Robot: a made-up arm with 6 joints.
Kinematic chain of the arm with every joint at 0, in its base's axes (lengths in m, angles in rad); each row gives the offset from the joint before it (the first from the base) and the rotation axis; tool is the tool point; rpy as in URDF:
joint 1: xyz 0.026 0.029 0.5 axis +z
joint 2: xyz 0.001 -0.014 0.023 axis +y
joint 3: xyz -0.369 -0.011 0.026 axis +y
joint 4: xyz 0.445 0.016 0.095 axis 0.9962 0 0.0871
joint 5: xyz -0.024 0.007 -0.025 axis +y
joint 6: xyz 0.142 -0.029 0.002 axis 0.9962 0 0.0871
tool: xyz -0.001 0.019 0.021 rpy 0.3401 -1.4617 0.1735
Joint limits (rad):
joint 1: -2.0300..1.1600
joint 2: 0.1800..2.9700
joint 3: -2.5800..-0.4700
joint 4: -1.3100..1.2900
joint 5: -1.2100..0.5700
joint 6: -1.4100..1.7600
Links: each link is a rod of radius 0.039 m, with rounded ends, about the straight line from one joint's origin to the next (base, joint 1, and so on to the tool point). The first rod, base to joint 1, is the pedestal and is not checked.
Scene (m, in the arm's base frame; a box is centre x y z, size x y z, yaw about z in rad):
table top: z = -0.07
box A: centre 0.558 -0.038 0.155 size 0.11 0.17 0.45 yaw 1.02
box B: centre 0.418 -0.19 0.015 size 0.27 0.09 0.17 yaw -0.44
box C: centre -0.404 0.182 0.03 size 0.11 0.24 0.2 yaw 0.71
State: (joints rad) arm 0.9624 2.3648 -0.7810 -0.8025 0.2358 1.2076
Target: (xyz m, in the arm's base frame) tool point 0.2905 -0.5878 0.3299
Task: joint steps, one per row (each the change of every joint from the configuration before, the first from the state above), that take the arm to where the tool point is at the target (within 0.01 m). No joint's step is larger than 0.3 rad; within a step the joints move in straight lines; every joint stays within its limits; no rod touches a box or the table.
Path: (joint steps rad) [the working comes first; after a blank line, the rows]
Joints at the target: -1.0381 2.4059 -1.3929 -0.9313 0.4141 1.2935
Straight joint move there: touches box A.

1: -0.2290 -0.0285 0.0778 -0.0738 0.0144 -0.0159
2: -0.2289 -0.0285 0.0777 -0.0738 0.0145 -0.0159
3: -0.2290 -0.0285 0.0777 -0.0738 0.0144 -0.0159
4: -0.2290 -0.0285 0.0778 -0.0738 0.0145 -0.0159
5: -0.2712 0.0388 -0.2307 0.0416 0.0301 0.0374
6: -0.2711 0.0388 -0.2308 0.0416 0.0302 0.0374
7: -0.2712 0.0388 -0.2307 0.0416 0.0301 0.0373
8: -0.2711 0.0387 -0.2307 0.0416 0.0301 0.0374

